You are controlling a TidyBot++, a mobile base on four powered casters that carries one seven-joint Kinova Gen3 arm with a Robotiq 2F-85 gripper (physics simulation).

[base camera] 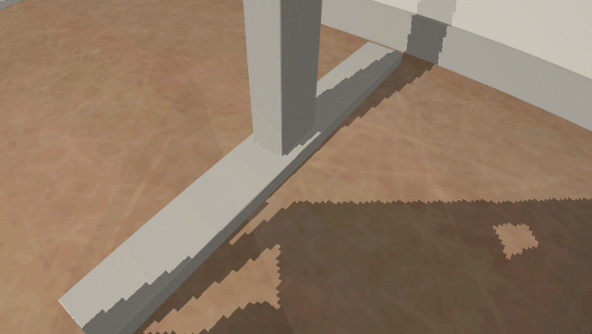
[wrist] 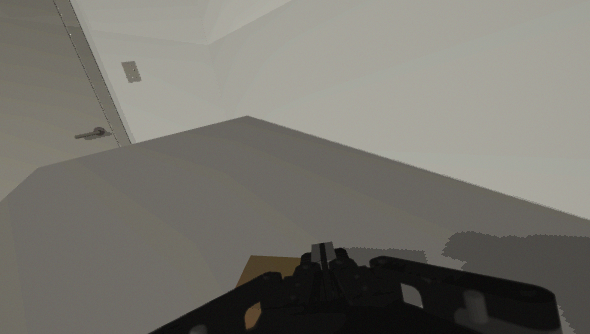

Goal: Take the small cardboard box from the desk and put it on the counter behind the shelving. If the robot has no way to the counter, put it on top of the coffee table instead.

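Places are measured from the arm's base along level axes (x back, y right, z up), in metres.
Where they show: gripper, fingertip midpoint: (wrist: 324, 258).
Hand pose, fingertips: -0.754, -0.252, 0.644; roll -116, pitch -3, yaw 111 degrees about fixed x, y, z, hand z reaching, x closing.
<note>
After its pixels a point has its place, as x, y, z.
The small cardboard box (wrist: 270, 267) {-0.770, -0.306, 0.606} is on the grey desk top (wrist: 190, 200) {-0.932, -0.567, 0.546} in the wrist view, at the lower middle. Much of it is hidden behind the gripper; an orange-brown part shows above the left finger linkage and through its opening. My gripper (wrist: 324, 258) {-0.754, -0.252, 0.644} is shut and empty, with its fingertips together, just right of the visible part of the box in the picture. Whether it touches the box I cannot tell. In the base camera view, a desk leg (base camera: 267, 75) {-0.454, -0.010, -0.259} stands on a long grey foot (base camera: 200, 200). The counter, shelving and coffee table do not show.
A white wall (wrist: 425, 90) {-1.164, -0.162, 0.676} runs along the desk's far right edge. A door with a handle (wrist: 92, 133) {-1.501, -1.836, 0.522} and a wall plate (wrist: 131, 72) {-1.774, -1.694, 0.813} are beyond the desk at the left. In the base camera view, the desk foot reaches close to the wall's baseboard (base camera: 525, 82) {-0.631, 0.476, -0.366} at the upper right.
</note>
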